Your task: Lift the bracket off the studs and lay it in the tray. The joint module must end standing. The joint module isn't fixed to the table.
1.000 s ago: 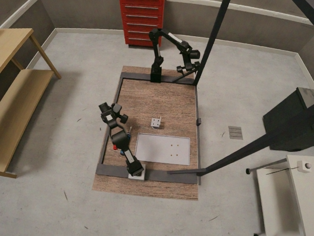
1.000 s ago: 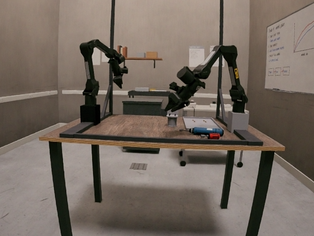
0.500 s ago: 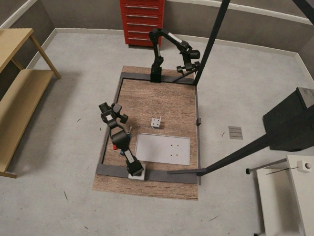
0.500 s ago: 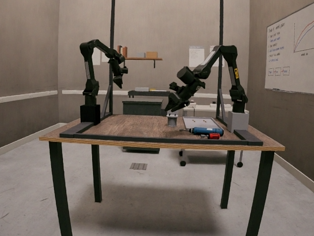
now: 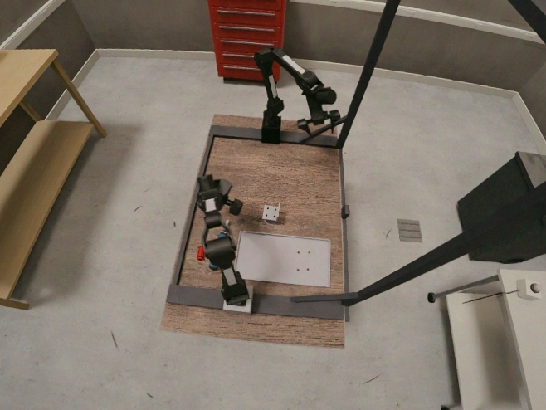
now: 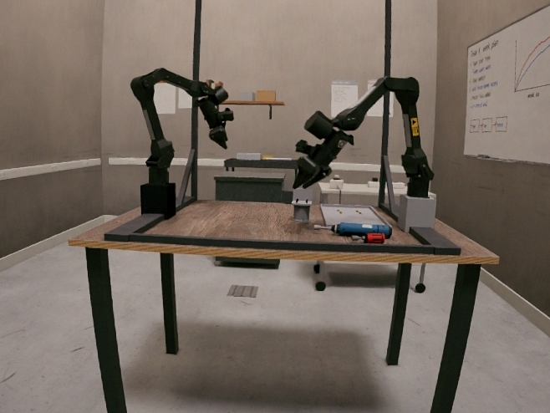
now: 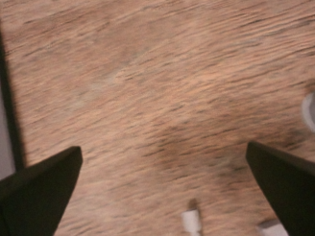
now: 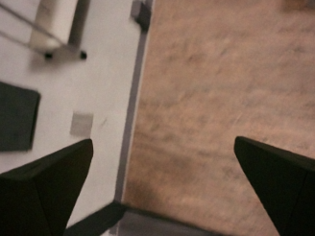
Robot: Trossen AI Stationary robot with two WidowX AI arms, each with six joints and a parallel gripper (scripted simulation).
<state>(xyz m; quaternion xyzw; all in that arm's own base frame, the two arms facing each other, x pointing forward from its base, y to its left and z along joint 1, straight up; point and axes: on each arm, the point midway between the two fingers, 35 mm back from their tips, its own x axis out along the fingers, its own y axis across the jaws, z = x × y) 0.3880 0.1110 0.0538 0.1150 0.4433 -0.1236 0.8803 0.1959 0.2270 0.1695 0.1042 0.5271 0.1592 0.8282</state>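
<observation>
My left gripper is now 200 mm past the light grey L-shaped bracket, 100 mm above it and 20 mm to the left of it. From my left hand the other things lie so: grey joint module (200 mm behind, 140 mm below, 20 mm to the right); tray (280 mm behind, 170 mm to the left, 160 mm below); dark frame rail (180 mm ahead, 160 mm below, 60 mm to the right).
</observation>
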